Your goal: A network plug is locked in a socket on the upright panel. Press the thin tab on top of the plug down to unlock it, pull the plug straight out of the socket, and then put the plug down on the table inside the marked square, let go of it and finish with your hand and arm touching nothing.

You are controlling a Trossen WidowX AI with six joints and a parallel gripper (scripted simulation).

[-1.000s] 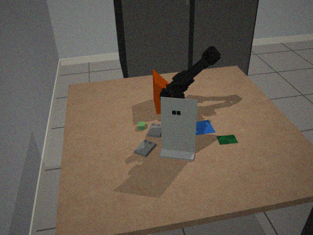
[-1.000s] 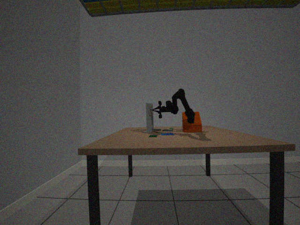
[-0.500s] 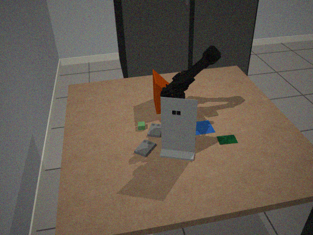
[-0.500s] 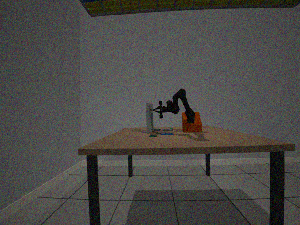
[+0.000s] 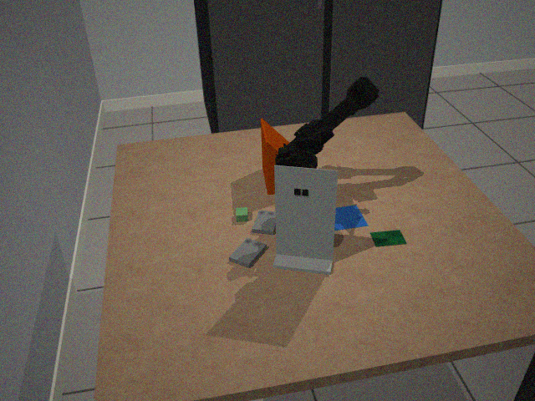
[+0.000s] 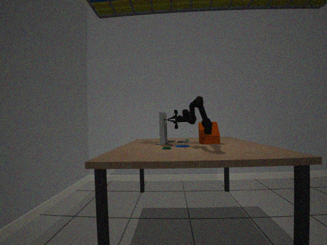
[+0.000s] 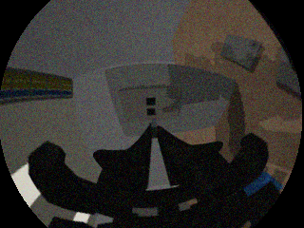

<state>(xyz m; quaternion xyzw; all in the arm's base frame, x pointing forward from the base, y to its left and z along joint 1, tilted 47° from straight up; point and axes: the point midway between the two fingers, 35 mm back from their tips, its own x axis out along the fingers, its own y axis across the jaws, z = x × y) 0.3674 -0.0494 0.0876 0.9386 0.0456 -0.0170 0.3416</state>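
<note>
Right now the blue square is 24 cm below my gripper tip, 15 cm behind it and 14 cm to the left of it. The rest, counted from my gripper tip: small green cube: 23 cm below, 21 cm to the right, 17 cm behind; grey upright panel: 10 cm below, 6 cm ahead, 2 cm to the right; green square: 26 cm to the left, 24 cm below, 4 cm behind.
</note>
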